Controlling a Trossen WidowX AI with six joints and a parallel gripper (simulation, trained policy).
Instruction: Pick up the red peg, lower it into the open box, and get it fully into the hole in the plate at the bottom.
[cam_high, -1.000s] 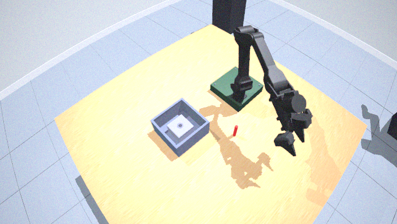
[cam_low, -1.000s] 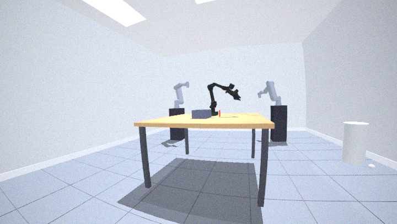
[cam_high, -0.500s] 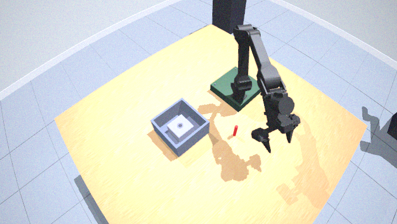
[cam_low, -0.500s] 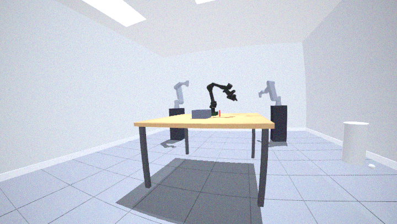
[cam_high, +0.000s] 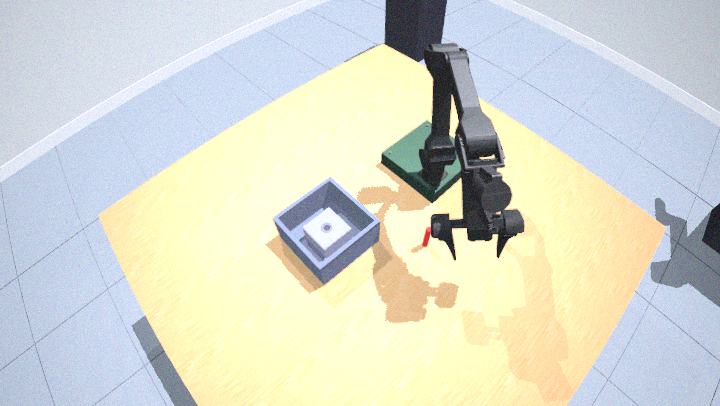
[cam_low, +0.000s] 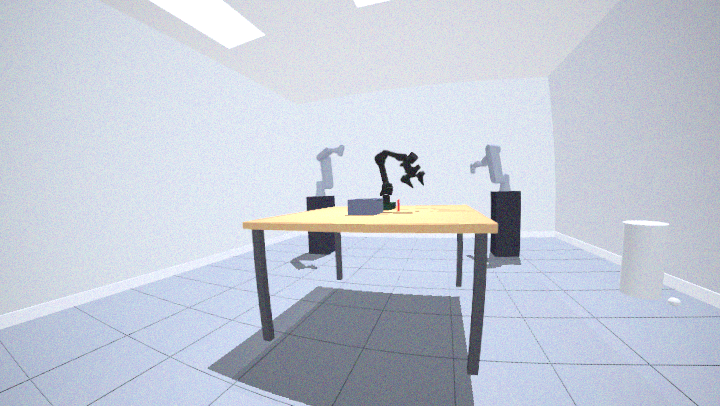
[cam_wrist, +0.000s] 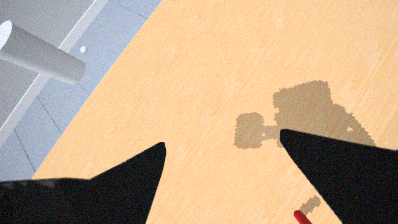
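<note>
The red peg lies 15 cm to the right of my gripper tip, 13 cm below it and 3 cm behind it. Also, from my gripper tip: blue-grey box: 34 cm to the right, 14 cm below, 14 cm ahead; then plate: 34 cm to the right, 14 cm ahead, 12 cm below.
</note>
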